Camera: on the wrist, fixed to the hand. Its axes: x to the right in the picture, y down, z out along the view.
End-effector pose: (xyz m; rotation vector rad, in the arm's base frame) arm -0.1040 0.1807 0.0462 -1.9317 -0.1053 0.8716
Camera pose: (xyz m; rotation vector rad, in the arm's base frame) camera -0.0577 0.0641 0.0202 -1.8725 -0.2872 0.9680
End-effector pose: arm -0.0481 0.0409 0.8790 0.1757 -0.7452 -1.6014
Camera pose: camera 0.0654 0.0036 0.8326 0.0623 -0.8411 -1.7161
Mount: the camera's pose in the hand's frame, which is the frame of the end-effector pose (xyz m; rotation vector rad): -0.0009 0.0686 -0.1082 -0.0295 -0.1537 -0.0810
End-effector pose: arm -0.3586 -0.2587 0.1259 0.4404 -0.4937 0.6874
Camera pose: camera -0.3759 -0.1540 0.0542 0.4851 -0.6269 0.5700
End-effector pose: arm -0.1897 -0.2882 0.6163 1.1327 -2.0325 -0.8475
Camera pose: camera -0.1358 -0.2826 0.7324 1.1718 -2.1019 -1.0299
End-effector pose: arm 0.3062 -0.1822 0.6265 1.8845 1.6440 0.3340
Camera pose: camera 0.3010 -0.1562 0.7518 1.7703 1.5981 0.1743
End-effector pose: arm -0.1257 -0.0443 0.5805 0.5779 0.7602 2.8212
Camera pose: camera -0.1727 -0.1519 0.5292 0.7320 0.6958 2.6727
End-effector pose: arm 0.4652 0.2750 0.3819 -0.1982 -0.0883 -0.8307
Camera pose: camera 0.5154 0.2981 0.2663 -0.2877 -0.2297 -0.8971
